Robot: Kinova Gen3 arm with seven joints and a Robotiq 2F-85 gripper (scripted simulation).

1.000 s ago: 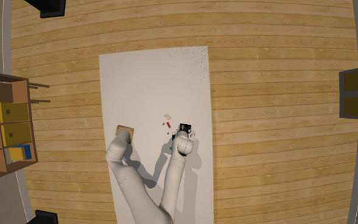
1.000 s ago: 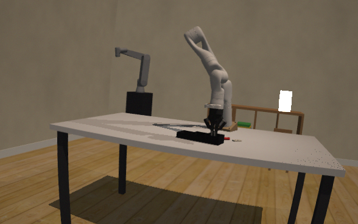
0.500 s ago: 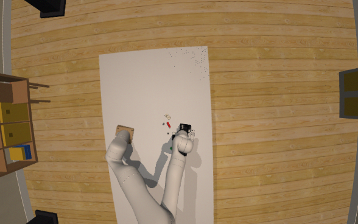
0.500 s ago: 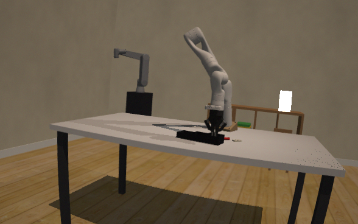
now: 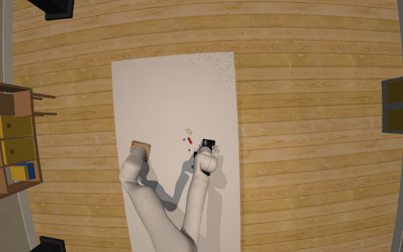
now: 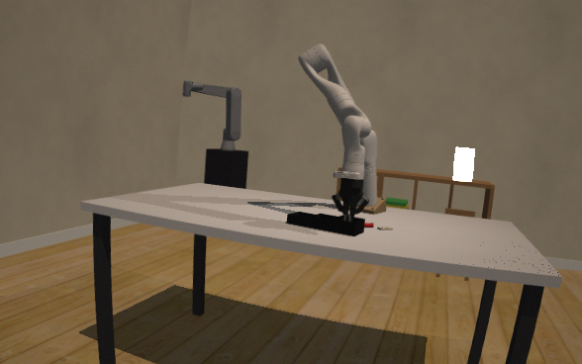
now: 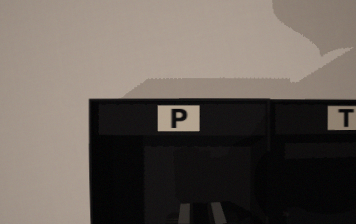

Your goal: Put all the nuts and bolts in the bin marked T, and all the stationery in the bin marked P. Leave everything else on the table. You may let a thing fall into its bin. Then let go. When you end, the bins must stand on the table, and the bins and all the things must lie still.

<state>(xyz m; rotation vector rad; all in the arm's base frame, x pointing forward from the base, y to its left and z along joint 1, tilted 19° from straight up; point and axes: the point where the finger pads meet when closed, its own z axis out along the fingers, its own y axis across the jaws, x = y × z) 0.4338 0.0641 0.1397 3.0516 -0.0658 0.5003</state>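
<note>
My hand is 10 cm past the red battery, 4 cm to the right of it and 3 cm above it. The rest, counted from my hand: black double bin 2 cm ahead, 7 cm to the right, 1 cm below; then domino 11 cm behind, 11 cm to the left, 3 cm below; then black eraser 6 cm behind, 4 cm to the right, 3 cm below.
</note>
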